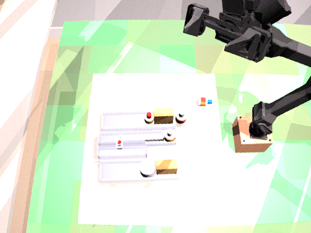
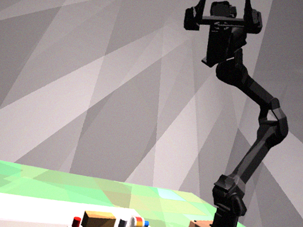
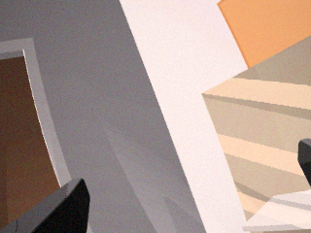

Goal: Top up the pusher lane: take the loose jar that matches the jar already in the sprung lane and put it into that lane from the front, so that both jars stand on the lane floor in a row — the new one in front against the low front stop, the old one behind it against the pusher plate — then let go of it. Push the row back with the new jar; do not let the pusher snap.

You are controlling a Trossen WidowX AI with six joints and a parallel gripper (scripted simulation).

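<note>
Now: gripper tip 90 mm past the small jar, 240 mm to the left of it and 640 mm above it. Also, from my gripper tip: sprung lane 190 mm ahead, 20 mm to the right, 640 mm below.
</note>
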